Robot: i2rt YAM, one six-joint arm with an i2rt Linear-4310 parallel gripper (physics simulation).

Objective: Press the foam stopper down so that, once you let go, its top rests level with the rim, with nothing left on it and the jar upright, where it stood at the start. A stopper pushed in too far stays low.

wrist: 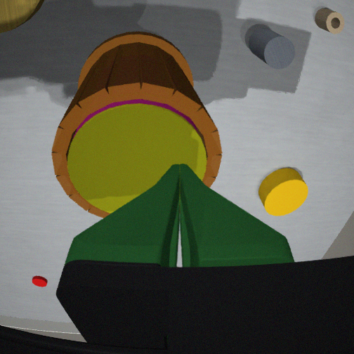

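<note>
The jar (140, 91) is brown with an orange ribbed rim and stands upright left of centre in the wrist view. The foam stopper (131, 155) fills its mouth with a flat olive-yellow top. A thin magenta strip shows between the stopper's far edge and the rim. Whether the stopper's top is level with the rim is hard to tell from this angle. My gripper (179, 176) is shut and empty, its green fingertips together over the near right part of the stopper. Whether the tips touch it cannot be told. The fingers hide the near right edge of the stopper and rim.
A yellow disc (285, 194) lies right of the jar. A grey cylinder (278, 51) and a small beige tube (322, 18) lie at the far right. A small red disc (39, 281) lies at the near left. Part of a yellowish round object (15, 12) shows at the far left corner.
</note>
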